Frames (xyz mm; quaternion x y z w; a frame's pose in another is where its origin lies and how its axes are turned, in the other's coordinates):
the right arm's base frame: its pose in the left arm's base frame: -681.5 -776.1 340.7 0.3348 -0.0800 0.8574 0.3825
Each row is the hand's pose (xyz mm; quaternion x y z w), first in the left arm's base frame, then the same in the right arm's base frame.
Working: the left arm's base frame: its pose in the right arm's base frame: -78.2 -1063.1 -215.6 -0.3348 0.0800 -0.8574 0.3825

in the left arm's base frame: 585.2 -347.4 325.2 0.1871 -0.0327 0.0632 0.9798
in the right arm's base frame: -363.6 -1198.4 469.3 -0.2795 -0.0734 -0.8199 0.4942
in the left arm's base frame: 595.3 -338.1 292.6 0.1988 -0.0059 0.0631 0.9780
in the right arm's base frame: -383.6 -1215.9 446.0 -0.2514 -0.0733 -0.8283 0.4952
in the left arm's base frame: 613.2 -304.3 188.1 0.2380 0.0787 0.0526 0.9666
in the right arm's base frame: -438.3 -1264.5 362.1 -0.1609 -0.0790 -0.8541 0.4882
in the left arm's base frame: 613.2 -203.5 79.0 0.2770 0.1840 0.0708 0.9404
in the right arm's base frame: -446.9 -1347.5 239.2 -0.0455 -0.0682 -0.8630 0.4985
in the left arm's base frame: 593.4 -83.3 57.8 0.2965 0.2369 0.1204 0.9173
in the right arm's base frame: -378.4 -1419.4 165.6 0.0191 -0.0499 -0.8435 0.5344
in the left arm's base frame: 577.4 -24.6 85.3 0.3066 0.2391 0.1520 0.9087
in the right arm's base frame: -317.8 -1445.6 155.3 0.0302 -0.0478 -0.8256 0.5614
